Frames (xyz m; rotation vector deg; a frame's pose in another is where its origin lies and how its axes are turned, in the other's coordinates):
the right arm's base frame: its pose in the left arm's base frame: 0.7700 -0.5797 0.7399 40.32 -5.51 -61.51
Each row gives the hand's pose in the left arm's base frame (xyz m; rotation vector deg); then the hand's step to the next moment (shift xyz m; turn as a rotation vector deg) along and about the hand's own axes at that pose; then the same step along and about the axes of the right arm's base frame.
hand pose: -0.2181 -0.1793 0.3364 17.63 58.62 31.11
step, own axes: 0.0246 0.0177 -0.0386 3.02 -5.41 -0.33
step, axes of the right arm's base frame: -0.0303 -0.0301 -0.0241 4.81 -1.72 -3.53
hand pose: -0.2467 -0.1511 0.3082 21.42 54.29 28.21
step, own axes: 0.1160 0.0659 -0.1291 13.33 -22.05 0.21
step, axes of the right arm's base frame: -0.1123 -0.0798 -0.1244 20.09 -5.40 -15.20
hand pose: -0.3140 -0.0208 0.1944 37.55 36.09 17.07
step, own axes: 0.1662 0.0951 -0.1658 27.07 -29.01 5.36
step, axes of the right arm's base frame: -0.1478 0.0125 -0.2053 30.44 0.94 -26.00
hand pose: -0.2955 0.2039 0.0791 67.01 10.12 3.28
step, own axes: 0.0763 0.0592 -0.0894 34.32 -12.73 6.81
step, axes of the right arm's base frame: -0.0674 0.0881 -0.0707 25.68 17.33 -20.65
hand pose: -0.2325 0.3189 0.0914 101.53 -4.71 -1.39
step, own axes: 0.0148 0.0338 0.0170 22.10 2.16 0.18
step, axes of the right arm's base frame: 0.0186 0.0197 0.0303 11.93 17.86 -5.63
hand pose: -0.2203 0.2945 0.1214 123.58 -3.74 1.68
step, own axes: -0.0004 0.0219 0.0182 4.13 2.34 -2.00
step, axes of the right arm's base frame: 0.0197 -0.0045 0.0201 0.96 4.99 0.83
